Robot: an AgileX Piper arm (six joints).
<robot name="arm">
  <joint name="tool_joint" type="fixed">
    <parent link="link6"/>
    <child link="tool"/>
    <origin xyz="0 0 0" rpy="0 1.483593 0"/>
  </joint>
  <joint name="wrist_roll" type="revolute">
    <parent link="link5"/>
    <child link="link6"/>
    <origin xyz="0.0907 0 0.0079" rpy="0 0 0"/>
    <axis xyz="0.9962 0 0.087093"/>
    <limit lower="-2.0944" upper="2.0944"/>
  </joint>
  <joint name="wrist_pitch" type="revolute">
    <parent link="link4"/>
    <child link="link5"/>
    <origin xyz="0 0 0" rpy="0 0 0"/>
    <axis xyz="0 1 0"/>
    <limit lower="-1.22" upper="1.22"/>
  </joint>
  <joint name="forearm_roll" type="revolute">
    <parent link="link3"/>
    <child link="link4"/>
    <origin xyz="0.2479 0 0.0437" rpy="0 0 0"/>
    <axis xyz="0.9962 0 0.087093"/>
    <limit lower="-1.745" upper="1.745"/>
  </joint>
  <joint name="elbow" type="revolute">
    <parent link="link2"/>
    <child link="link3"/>
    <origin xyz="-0.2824 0 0.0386" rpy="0 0 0"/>
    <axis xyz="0 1 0"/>
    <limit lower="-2.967" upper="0"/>
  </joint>
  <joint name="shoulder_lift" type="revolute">
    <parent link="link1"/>
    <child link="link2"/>
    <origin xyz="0 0 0" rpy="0 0 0"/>
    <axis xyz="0 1 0"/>
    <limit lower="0" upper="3.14"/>
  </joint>
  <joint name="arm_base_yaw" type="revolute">
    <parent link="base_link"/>
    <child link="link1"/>
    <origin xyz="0 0 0.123" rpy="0 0 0"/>
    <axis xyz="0 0 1"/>
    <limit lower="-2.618" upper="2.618"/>
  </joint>
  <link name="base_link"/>
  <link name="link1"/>
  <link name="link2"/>
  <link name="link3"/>
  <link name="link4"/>
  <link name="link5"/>
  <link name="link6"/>
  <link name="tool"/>
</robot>
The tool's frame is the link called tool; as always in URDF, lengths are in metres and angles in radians.
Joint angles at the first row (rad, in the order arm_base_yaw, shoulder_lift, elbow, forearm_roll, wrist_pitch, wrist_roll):
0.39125 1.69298 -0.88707 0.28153 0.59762 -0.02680
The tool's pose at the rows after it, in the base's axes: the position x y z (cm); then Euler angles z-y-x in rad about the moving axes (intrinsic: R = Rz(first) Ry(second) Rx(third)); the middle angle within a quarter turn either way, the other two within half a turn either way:
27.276 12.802 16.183 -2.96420 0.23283 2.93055
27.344 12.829 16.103 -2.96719 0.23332 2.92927
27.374 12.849 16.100 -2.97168 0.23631 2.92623
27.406 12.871 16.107 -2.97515 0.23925 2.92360
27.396 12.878 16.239 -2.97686 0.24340 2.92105
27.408 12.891 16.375 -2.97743 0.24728 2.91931
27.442 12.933 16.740 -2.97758 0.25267 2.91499
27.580 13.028 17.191 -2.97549 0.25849 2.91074
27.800 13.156 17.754 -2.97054 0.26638 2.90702
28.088 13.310 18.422 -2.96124 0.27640 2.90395
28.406 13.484 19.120 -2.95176 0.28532 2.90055
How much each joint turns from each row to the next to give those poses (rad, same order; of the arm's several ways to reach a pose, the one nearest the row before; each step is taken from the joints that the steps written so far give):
0.00017 0.00635 -0.00105 0.00240 -0.00363 0.00033
-0.00015 0.00377 -0.00104 0.00231 -0.00366 0.00026
-0.00011 0.00031 0.00031 0.00408 -0.00437 0.00003
-0.00003 0.00022 -0.00009 0.00353 -0.00366 -0.00032
0.00001 -0.00410 -0.00023 0.00219 -0.00021 -0.00042
0.00004 -0.00338 -0.00152 0.00091 0.00081 -0.00025
-0.00004 -0.00770 -0.00643 0.00178 0.00835 -0.00027
0.00013 -0.00574 -0.01308 0.00054 0.01288 -0.00050
0.00012 -0.00521 -0.01869 -0.00104 0.01639 -0.00146
-0.00007 -0.00463 -0.02381 -0.00154 0.01974 -0.00496
-0.00006 -0.00302 -0.02688 -0.00109 0.02233 -0.00487

